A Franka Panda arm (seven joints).
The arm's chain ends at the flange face. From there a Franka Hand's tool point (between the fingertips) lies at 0.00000 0.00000 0.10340 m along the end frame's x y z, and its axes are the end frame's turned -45 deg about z.
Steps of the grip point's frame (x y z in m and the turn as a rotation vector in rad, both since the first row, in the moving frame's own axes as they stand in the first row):
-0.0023, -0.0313, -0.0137, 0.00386, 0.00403, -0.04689
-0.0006, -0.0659, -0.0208, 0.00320, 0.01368, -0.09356
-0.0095, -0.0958, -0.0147, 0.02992, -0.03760, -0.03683
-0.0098, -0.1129, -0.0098, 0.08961, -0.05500, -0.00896
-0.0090, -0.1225, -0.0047, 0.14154, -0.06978, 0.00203
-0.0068, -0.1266, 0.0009, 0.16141, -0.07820, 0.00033
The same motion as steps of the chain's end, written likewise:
-0.0238, -0.0199, -0.0137, 0.00558, 0.00012, -0.04689
-0.0477, -0.0449, -0.0208, 0.01194, 0.00741, -0.09356
-0.0695, -0.0617, -0.0146, -0.00543, -0.04774, -0.03683
-0.0762, -0.0704, -0.0092, 0.02447, -0.10225, -0.00896
-0.0776, -0.0750, -0.0034, 0.05074, -0.14943, 0.00203
-0.0769, -0.0787, 0.0026, 0.05884, -0.16943, 0.00033

